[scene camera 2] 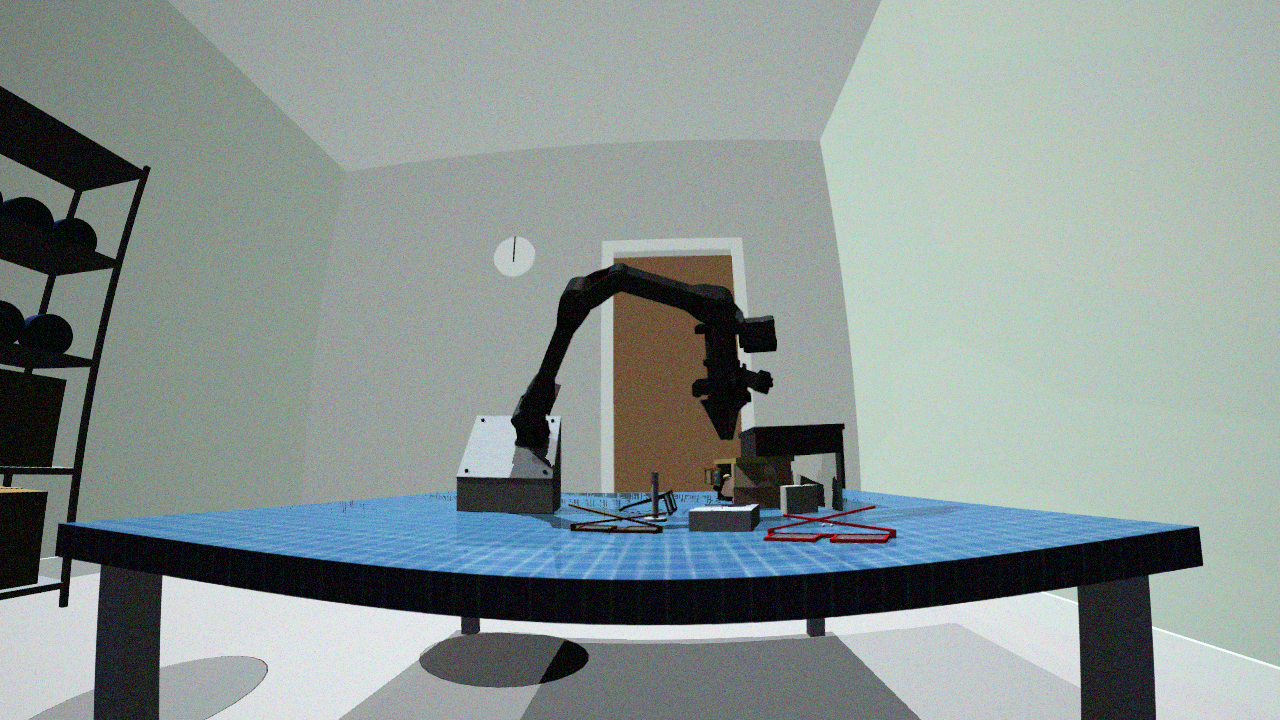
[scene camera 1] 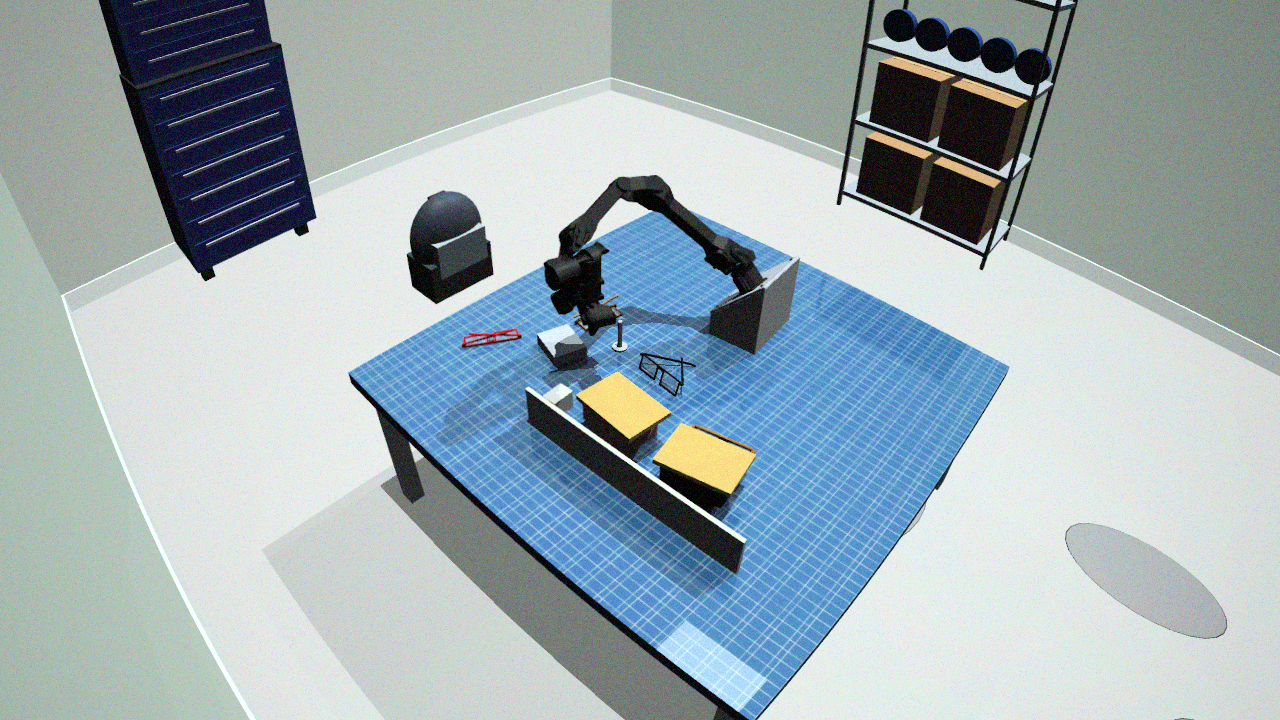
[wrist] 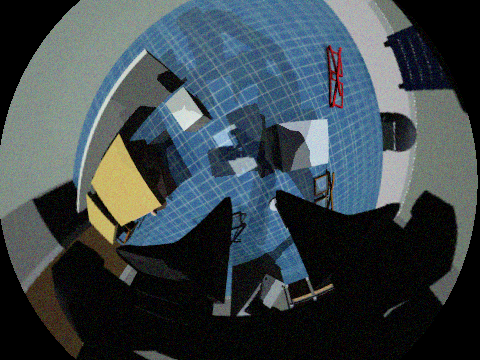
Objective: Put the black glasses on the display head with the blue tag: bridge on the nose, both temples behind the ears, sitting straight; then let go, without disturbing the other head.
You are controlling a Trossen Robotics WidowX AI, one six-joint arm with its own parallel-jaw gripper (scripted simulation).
Scene:
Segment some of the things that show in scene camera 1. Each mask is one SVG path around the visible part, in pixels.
My gripper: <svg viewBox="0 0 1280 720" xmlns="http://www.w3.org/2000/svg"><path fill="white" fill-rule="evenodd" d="M601 276L590 281L580 279L578 282L562 288L550 296L552 304L559 314L567 314L573 310L573 307L577 306L583 326L588 325L590 336L594 336L600 327L616 323L614 311L608 305L599 303L599 300L604 299L604 295L601 292L601 284L604 284L604 280Z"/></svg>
A black glasses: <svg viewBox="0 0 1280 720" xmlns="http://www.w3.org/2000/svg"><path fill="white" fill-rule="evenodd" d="M640 353L642 357L639 369L653 380L656 378L658 369L662 371L659 384L675 397L679 386L684 386L683 364L696 367L692 363L684 362L683 357L681 357L680 361L648 353ZM648 356L681 363L682 382Z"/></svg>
A grey block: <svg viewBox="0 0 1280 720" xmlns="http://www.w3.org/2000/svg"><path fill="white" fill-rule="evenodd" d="M568 324L537 334L538 344L555 367L587 356L587 347Z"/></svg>

